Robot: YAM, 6 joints.
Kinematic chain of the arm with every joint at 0, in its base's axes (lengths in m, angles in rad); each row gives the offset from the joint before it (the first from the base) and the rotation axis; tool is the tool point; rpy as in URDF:
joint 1: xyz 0 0 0.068 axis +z
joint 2: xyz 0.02 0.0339 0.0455 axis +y
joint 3: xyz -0.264 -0.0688 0 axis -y
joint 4: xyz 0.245 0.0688 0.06 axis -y
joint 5: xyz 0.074 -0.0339 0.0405 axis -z
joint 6: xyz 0.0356 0 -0.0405 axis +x
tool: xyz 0 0 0 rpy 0 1.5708 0
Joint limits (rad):
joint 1: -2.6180..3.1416
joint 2: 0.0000..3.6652
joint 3: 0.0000..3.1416
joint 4: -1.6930..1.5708
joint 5: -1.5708..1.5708
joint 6: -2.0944..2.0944
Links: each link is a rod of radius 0.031 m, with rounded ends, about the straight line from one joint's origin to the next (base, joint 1, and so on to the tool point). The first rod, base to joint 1, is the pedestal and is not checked.
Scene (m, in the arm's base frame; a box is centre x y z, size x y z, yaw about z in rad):
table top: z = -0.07
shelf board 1: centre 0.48 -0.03 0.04 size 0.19 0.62 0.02 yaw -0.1
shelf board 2: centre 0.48 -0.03 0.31 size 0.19 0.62 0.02 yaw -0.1
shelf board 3: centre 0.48 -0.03 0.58 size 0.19 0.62 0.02 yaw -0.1
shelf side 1: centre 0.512 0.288 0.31 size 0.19 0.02 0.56 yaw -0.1
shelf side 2: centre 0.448 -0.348 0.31 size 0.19 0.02 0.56 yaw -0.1
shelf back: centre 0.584 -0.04 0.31 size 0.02 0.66 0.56 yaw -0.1
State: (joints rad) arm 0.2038 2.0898 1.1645 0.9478 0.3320 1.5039
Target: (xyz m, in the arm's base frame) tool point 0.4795 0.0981 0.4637
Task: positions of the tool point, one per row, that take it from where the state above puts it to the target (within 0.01 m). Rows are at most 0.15 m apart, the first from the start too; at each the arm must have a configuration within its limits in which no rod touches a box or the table.
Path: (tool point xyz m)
1: 0.3901 0.0943 0.1941
2: 0.3304 0.1002 0.1942
3: 0.2699 0.0982 0.1856
4: 0.2956 0.1162 0.2713
5: 0.2962 0.1239 0.3668
6: 0.2703 0.1191 0.4637
7: 0.3234 0.1230 0.4798
8: 0.3776 0.1212 0.4850
9: 0.4305 0.1130 0.4794
10: 0.4795 0.0981 0.4637

